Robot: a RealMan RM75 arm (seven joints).
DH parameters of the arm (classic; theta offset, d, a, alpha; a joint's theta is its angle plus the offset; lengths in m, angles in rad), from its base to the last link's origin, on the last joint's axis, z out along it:
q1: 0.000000 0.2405 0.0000 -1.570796
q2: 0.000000 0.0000 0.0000 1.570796
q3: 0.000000 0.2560 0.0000 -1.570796
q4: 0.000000 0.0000 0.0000 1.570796
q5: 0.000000 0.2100 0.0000 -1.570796
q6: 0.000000 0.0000 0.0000 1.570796
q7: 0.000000 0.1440 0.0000 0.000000
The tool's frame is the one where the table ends.
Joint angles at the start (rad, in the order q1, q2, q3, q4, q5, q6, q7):
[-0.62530, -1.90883, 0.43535, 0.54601, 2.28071, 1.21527, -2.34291]
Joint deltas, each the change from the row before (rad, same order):
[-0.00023, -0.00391, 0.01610, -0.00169, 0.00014, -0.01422, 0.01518]
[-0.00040, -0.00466, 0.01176, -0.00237, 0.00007, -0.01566, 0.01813]
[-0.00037, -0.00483, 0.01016, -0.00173, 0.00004, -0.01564, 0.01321]
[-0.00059, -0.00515, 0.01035, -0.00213, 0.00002, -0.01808, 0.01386]
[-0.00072, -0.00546, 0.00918, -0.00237, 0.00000, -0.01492, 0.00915]
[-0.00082, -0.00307, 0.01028, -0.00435, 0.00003, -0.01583, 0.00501]
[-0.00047, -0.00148, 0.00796, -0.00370, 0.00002, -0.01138, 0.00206]
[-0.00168, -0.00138, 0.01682, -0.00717, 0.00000, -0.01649, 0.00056]
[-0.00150, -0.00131, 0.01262, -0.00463, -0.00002, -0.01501, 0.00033]
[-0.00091, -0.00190, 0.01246, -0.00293, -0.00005, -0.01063, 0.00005]
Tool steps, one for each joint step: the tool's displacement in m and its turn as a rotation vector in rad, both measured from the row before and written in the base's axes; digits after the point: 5 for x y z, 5 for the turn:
[-0.00028, 0.00042, -0.00322, -0.00574, 0.02197, -0.01077]
[-0.00043, 0.00049, -0.00317, -0.00238, 0.02111, -0.01115]
[-0.00042, 0.00054, -0.00290, -0.00078, 0.01744, -0.00716]
[-0.00052, 0.00070, -0.00300, 0.00031, 0.01883, -0.00695]
[-0.00016, 0.00043, -0.00330, -0.00127, 0.01314, -0.00426]
[-0.00061, 0.00050, -0.00264, -0.00112, 0.01248, -0.00040]
[-0.00060, 0.00030, -0.00173, -0.00108, 0.00862, 0.00103]
[-0.00050, 0.00050, -0.00313, -0.00604, 0.01350, 0.00120]
[-0.00046, 0.00070, -0.00208, -0.00217, 0.01187, 0.00121]
[-0.00008, 0.00030, -0.00225, -0.00445, 0.00968, -0.00038]

